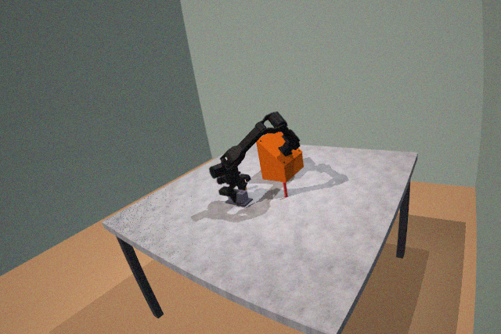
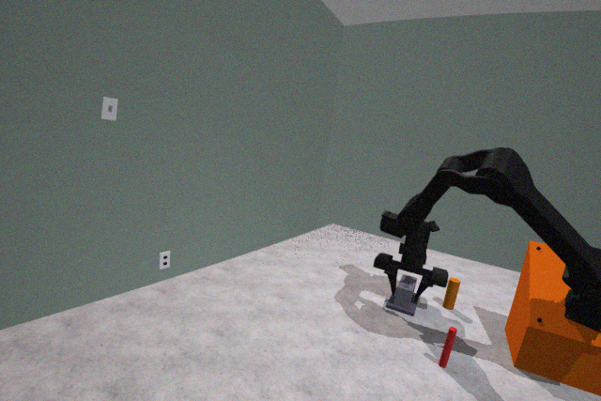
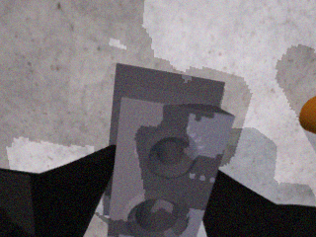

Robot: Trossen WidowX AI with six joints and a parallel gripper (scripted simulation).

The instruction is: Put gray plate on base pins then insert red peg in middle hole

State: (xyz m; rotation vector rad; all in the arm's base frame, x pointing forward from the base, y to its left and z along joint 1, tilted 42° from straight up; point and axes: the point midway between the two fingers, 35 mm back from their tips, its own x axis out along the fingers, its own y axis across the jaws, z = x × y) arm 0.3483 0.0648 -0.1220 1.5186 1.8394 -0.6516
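My gripper tip is now right at the gray base. The rest, counted from my gripper tip: red peg 19 cm to the left, 14 cm behind, 3 cm above; short orange peg 11 cm behind, 7 cm to the right, 3 cm above; gray plate 4 cm above.
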